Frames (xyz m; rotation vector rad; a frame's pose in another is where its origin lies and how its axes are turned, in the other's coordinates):
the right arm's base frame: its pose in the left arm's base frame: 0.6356 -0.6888 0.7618 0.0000 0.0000 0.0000
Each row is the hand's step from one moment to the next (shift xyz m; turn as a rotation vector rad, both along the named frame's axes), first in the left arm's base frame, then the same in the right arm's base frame.
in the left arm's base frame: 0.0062 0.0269 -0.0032 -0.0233 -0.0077 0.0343
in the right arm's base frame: 0.0062 0.0269 -0.0032 -0.0233 -0.0077 0.0343
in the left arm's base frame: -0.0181 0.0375 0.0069 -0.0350 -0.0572 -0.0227
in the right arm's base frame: -0.0181 0.0375 0.0069 -0.0350 -0.0572 -0.0227
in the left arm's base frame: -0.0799 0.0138 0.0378 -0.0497 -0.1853 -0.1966
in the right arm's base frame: -0.0799 0.0138 0.0378 -0.0497 -0.1853 -0.1966
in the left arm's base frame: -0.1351 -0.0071 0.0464 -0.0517 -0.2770 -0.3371
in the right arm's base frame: -0.1351 -0.0071 0.0464 -0.0517 -0.2770 -0.3371
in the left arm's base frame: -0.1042 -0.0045 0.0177 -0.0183 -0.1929 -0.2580
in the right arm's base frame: -0.1042 -0.0045 0.0177 -0.0183 -0.1929 -0.2580
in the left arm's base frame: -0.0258 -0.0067 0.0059 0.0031 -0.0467 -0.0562
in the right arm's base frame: -0.0258 -0.0067 0.0059 0.0031 -0.0467 -0.0562
